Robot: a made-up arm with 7 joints. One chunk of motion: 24 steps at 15 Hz.
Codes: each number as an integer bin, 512 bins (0 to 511) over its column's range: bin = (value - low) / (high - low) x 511, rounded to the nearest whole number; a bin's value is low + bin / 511 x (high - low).
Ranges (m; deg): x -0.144..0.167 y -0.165..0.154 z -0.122..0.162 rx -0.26..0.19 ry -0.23..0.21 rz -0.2..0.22
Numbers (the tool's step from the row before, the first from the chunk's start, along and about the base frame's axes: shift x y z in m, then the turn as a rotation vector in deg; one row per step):
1: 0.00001 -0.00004 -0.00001 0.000 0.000 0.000
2: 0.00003 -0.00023 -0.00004 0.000 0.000 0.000
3: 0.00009 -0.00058 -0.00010 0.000 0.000 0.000
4: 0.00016 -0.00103 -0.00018 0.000 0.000 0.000
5: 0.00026 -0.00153 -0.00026 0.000 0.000 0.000
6: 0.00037 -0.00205 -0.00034 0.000 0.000 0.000
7: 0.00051 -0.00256 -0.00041 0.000 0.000 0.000
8: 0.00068 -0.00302 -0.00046 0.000 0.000 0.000
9: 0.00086 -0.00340 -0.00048 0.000 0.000 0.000
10: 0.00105 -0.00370 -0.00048 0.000 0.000 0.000
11: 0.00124 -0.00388 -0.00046 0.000 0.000 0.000
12: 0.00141 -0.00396 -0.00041 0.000 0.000 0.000
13: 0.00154 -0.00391 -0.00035 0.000 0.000 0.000
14: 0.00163 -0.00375 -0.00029 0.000 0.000 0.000
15: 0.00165 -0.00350 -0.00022 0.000 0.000 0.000
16: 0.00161 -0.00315 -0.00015 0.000 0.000 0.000
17: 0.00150 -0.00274 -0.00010 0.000 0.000 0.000
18: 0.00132 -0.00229 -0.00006 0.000 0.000 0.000
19: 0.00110 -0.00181 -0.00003 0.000 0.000 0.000
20: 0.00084 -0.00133 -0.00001 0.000 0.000 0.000
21: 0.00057 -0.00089 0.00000 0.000 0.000 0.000
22: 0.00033 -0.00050 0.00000 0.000 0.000 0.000
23: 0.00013 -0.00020 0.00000 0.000 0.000 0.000
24: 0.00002 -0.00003 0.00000 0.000 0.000 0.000
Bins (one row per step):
1: 237 264 219 295 267 243
2: 237 264 219 295 267 243
3: 237 263 219 295 267 243
4: 237 263 219 295 267 243
5: 237 262 219 295 267 243
6: 237 261 219 295 267 243
7: 237 260 219 295 267 243
8: 238 259 219 295 267 243
9: 238 259 219 295 267 243
10: 238 258 219 295 267 243
11: 239 258 219 295 267 243
12: 239 258 219 295 267 243
13: 239 258 219 295 267 243
14: 239 258 219 295 267 243
15: 239 259 219 295 267 243
16: 239 259 219 295 267 243
17: 239 260 219 295 267 243
18: 239 261 219 295 267 243
19: 238 261 219 295 267 243
20: 238 262 219 295 267 243
21: 238 263 220 295 267 243
22: 237 264 220 295 267 243
23: 237 264 220 295 267 243
24: 237 264 220 295 267 243

